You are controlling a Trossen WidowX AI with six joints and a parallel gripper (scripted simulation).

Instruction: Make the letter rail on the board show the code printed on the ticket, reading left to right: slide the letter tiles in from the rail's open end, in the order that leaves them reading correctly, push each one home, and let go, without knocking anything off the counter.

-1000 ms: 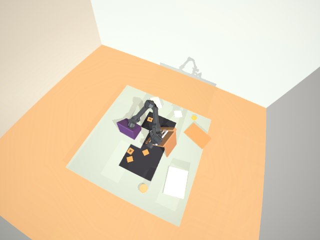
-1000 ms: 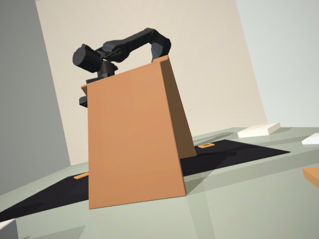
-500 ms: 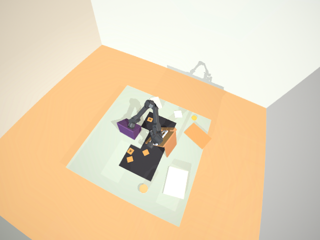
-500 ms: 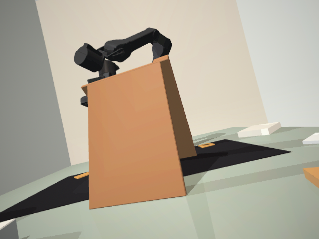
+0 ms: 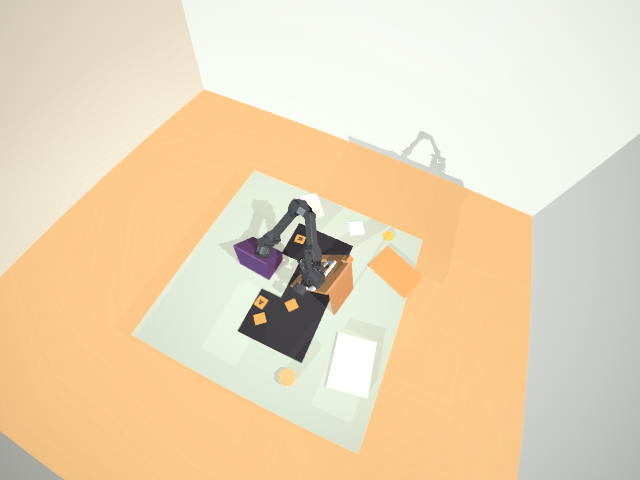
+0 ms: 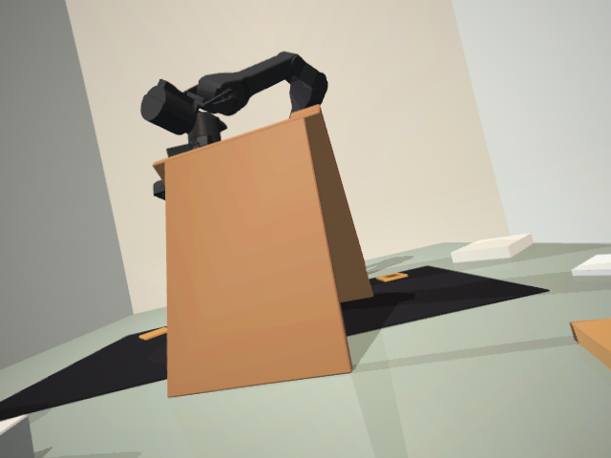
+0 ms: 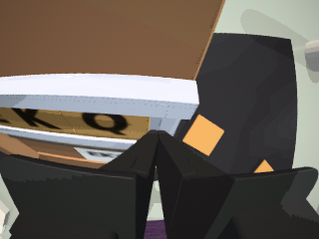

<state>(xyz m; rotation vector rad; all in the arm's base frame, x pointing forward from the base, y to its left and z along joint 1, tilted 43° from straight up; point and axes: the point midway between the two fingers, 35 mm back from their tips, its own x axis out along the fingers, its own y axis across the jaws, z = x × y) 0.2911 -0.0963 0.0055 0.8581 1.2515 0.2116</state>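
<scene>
Right now the orange tile marked q is 30 mm to the left of my gripper tip, 20 mm ahead of it and 10 mm below it. From my gripper tip the other things lie so: white ticket: 90 mm below, 60 mm to the left, 40 mm behind; black mat: 190 mm below, 100 mm behind, 60 mm to the left; white block: 340 mm ahead, 270 mm to the right, 170 mm below.
</scene>
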